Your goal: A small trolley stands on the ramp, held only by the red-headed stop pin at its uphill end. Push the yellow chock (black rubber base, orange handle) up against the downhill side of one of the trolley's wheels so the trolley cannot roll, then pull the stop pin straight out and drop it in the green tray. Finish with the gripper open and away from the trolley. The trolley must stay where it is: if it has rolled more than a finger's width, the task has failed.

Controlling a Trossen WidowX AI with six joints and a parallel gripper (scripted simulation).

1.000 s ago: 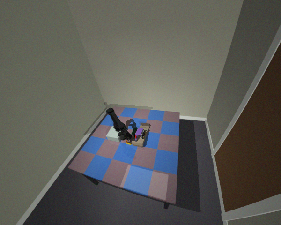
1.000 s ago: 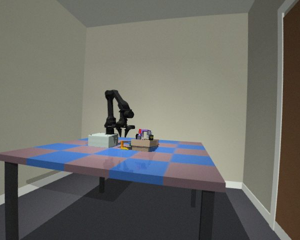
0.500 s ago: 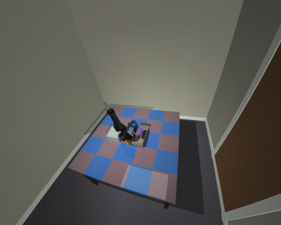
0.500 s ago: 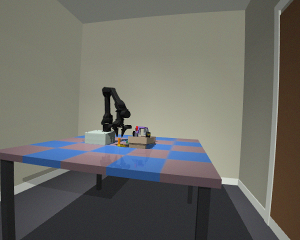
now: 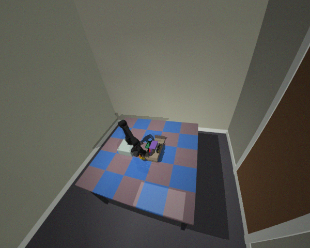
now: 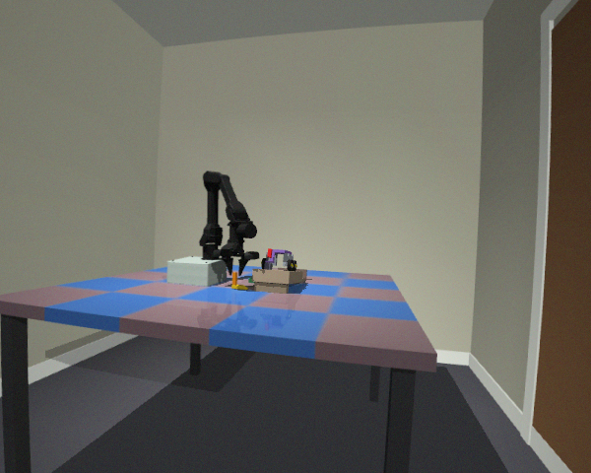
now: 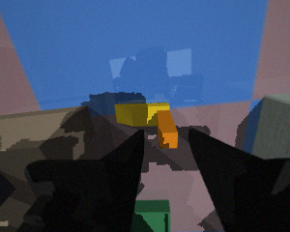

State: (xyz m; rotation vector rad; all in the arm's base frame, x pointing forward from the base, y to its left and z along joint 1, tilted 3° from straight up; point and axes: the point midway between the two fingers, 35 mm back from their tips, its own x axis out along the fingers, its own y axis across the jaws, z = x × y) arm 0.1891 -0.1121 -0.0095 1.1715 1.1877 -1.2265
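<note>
Now: the yellow chock 3 cm below my gripper tip and 2 cm ahead of it. Also, from my gripper tip: red-headed stop pin: 13 cm ahead, 8 cm above, 3 cm to the left; ramp: 14 cm ahead, 13 cm to the left, 1 cm below; trolley: 14 cm ahead, 13 cm to the left, 6 cm above.
</note>
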